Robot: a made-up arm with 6 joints.
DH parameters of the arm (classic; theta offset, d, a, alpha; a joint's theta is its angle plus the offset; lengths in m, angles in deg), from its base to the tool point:
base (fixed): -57.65 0 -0.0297 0
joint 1: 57.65 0.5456 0.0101 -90
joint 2: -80.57 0 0.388 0
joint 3: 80.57 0.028 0.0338 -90
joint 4: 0 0.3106 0.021 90
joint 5: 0 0.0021 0.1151 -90
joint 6: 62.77 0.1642 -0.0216 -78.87
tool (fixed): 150.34 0.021 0 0
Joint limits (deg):
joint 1: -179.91..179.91
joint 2: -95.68..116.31
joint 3: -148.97..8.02
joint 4: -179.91..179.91
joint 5: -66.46..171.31
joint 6: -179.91..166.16
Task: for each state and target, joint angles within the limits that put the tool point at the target. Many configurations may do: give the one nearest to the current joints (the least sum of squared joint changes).
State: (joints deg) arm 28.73 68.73 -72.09 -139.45 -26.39 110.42
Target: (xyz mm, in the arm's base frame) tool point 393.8 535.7 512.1
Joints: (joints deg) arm 35.50 39.33 -102.08 -126.26 -19.54 111.14
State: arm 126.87 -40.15 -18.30 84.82 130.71 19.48
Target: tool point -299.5 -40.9 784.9
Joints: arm 149.90 -21.57 -31.91 90.05 118.74 23.62
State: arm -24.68 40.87 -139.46 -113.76 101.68 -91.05
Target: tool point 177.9 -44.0 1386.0
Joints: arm -7.48 0.18 -148.97 -130.07 76.04 -97.44
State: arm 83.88 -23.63 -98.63 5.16 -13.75 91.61
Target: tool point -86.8 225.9 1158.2
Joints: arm 91.65 -42.75 -58.14 -2.15 -10.69 88.15
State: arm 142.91 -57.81 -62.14 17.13 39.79 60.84
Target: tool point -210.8 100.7 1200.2
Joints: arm 144.71 -41.75 -80.07 17.49 32.47 63.30
